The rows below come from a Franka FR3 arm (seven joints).
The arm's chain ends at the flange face. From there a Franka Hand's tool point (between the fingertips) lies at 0.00 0.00 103.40 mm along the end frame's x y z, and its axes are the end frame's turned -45 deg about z.
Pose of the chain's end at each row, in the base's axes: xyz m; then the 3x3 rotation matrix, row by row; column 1 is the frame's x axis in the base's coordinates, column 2 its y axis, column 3 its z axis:
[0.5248 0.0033 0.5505], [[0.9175 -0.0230 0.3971], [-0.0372 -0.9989 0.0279], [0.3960 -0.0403 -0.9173]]
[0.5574 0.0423 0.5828], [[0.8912 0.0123 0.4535], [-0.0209 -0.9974 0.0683], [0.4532 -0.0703 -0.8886]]
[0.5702 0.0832 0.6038], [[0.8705 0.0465 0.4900], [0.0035 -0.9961 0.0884], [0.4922 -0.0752 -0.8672]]
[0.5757 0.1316 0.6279], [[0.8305 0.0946 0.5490], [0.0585 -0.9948 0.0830], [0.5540 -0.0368 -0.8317]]
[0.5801 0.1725 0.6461], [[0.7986 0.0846 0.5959], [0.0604 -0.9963 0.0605], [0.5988 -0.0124 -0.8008]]
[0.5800 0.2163 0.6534], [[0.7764 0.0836 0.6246], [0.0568 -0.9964 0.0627], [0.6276 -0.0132 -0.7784]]
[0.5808 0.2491 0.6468], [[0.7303 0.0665 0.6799], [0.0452 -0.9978 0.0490], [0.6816 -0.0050 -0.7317]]
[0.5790 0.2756 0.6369], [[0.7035 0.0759 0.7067], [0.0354 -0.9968 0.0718], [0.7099 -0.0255 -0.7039]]
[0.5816 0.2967 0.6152], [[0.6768 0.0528 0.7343], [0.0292 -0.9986 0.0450], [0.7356 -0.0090 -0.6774]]
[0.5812 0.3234 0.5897], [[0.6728 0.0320 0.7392], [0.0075 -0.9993 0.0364], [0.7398 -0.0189 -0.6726]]
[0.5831 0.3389 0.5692], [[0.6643 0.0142 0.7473], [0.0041 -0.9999 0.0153], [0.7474 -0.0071 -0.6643]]
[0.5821 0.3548 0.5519], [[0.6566 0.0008 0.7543], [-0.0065 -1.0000 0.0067], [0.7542 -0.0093 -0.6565]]
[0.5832 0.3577 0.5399], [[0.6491 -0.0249 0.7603], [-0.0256 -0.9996 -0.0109], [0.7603 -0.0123 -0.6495]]
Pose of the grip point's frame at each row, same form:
[0.5659 0.0062 0.4557], [[0.6650 0.6325 0.3971], [0.6800 -0.7326 0.0279], [0.3085 0.2515 -0.9173]]
[0.6043 0.0494 0.4909], [[0.6215 0.6389 0.4535], [0.6905 -0.7200 0.0683], [0.3702 0.2708 -0.8886]]
[0.6209 0.0923 0.5141], [[0.5827 0.6484 0.4900], [0.7068 -0.7019 0.0884], [0.4012 0.2949 -0.8672]]
[0.6325 0.1402 0.5419], [[0.5204 0.6541 0.5490], [0.7448 -0.6621 0.0830], [0.4178 0.3657 -0.8317]]
[0.6417 0.1788 0.5633], [[0.5049 0.6245 0.5959], [0.7472 -0.6618 0.0605], [0.4322 0.4146 -0.8008]]
[0.6446 0.2228 0.5729], [[0.4899 0.6081 0.6246], [0.7447 -0.6644 0.0627], [0.4531 0.4344 -0.7784]]
[0.6511 0.2542 0.5711], [[0.4694 0.5634 0.6799], [0.7375 -0.6736 0.0490], [0.4855 0.4784 -0.7317]]
[0.6521 0.2830 0.5641], [[0.4438 0.5511 0.7067], [0.7299 -0.6798 0.0718], [0.5200 0.4839 -0.7039]]
[0.6575 0.3014 0.5452], [[0.4412 0.5159 0.7343], [0.7268 -0.6855 0.0450], [0.5265 0.5138 -0.6774]]
[0.6576 0.3272 0.5202], [[0.4531 0.4984 0.7392], [0.7119 -0.7013 0.0364], [0.5365 0.5098 -0.6726]]
[0.6604 0.3405 0.5005], [[0.4597 0.4798 0.7473], [0.7099 -0.7041 0.0153], [0.5335 0.5235 -0.6643]]
[0.6601 0.3555 0.4840], [[0.4637 0.4649 0.7543], [0.7025 -0.7117 0.0067], [0.5399 0.5267 -0.6565]]
[0.6618 0.3566 0.4727], [[0.4766 0.4414 0.7603], [0.6887 -0.7249 -0.0109], [0.5463 0.5289 -0.6495]]

